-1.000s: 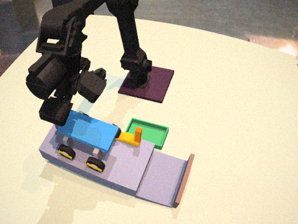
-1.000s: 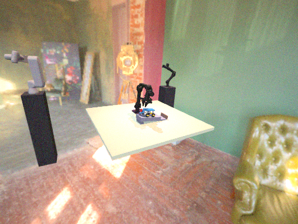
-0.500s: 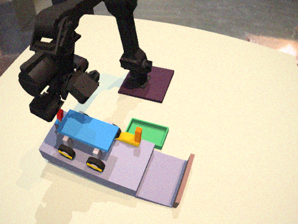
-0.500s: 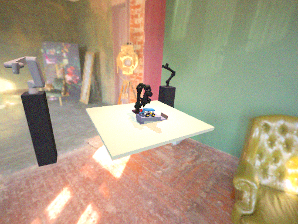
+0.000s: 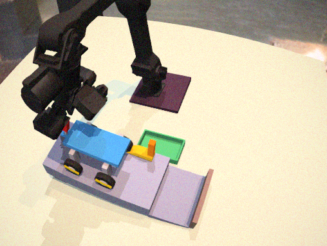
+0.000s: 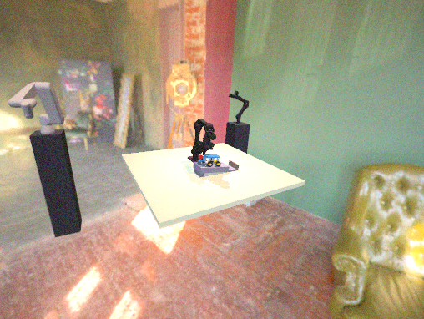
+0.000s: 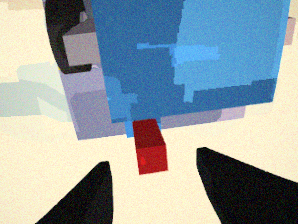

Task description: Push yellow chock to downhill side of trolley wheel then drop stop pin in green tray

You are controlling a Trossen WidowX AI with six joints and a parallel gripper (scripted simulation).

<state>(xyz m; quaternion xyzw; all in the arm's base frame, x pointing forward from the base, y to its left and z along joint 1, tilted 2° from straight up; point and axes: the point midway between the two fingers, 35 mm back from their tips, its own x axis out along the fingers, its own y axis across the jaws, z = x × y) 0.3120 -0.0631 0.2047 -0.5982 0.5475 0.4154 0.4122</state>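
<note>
My gripper tip is 4 cm above the red-headed stop pin and 1 cm to the left of it. The rest, counted from my gripper tip: ramp: 12 cm below, 9 cm to the left, 1 cm ahead; yellow chock: 17 cm to the left, 9 cm below, 5 cm behind; trolley: 9 cm to the left, 6 cm below, 1 cm ahead.
</note>
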